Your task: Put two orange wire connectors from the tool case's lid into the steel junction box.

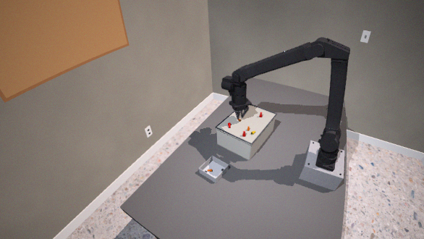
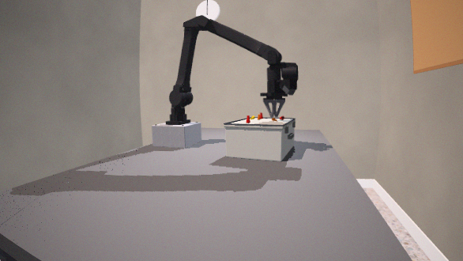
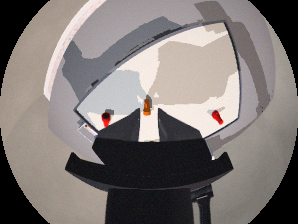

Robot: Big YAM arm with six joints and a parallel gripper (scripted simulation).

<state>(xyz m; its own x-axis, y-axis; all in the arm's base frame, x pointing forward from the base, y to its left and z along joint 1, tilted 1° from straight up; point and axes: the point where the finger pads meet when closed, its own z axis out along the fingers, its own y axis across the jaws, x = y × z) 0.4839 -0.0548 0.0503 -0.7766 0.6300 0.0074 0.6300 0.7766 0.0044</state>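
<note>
My gripper is now 28 cm to the right of the steel junction box and 15 cm above it. From my hand the other things lie so: tool case: 4 cm behind, 2 cm to the right, 6 cm below.
</note>
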